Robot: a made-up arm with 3 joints. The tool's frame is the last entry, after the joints. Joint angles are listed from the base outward. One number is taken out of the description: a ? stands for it. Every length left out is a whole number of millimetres.
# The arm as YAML. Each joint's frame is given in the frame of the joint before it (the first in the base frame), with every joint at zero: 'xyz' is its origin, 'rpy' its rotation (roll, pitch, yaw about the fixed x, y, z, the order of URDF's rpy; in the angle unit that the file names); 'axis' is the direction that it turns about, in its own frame. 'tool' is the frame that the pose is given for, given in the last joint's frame.
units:
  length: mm
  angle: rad
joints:
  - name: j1
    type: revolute
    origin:
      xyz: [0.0, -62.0, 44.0]
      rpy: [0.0, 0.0, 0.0]
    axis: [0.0, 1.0, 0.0]
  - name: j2
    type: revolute
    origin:
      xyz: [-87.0, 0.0, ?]
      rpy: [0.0, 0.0, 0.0]
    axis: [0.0, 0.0, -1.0]
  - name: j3
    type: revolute
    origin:
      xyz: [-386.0, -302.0, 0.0]
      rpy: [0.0, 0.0, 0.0]
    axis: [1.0, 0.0, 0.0]
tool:
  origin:
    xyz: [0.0, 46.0, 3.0]
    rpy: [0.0, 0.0, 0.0]
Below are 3 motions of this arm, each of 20 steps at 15 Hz.
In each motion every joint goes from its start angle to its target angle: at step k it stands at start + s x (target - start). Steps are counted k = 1, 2, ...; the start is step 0. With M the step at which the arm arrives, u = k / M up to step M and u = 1 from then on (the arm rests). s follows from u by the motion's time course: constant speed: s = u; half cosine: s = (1 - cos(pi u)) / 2; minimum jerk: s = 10 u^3 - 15 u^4 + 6 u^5.
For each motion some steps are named. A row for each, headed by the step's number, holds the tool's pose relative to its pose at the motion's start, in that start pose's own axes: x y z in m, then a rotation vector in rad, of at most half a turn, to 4 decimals.
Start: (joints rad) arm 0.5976 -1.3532 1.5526
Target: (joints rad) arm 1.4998 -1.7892 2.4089
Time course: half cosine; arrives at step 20
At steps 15, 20:
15: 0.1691 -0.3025 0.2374 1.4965 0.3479 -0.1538
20: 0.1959 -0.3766 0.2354 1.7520 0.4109 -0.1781

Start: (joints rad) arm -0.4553 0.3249 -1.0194
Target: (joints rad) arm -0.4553 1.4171 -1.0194
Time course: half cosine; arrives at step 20
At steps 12, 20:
12: -0.0860 0.1679 0.2729 0.0000 0.6089 -0.3745
20: -0.0362 0.2573 0.4184 0.0000 0.9303 -0.5722

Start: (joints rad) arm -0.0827 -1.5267 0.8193
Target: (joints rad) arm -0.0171 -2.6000 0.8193
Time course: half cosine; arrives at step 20
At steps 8, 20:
8: 0.1253 -0.0918 0.0884 0.0226 0.2687 0.2555
20: 0.4422 -0.1644 0.1382 0.0607 0.7617 0.7563

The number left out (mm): 230.0
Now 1 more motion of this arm.
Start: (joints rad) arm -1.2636 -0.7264 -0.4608
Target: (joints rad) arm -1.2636 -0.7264 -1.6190
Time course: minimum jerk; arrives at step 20
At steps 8, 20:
8: 0.0000 -0.0020 -0.0167 -0.3677 0.0000 0.0000
20: 0.0000 -0.0248 -0.0439 -1.1582 0.0000 0.0000

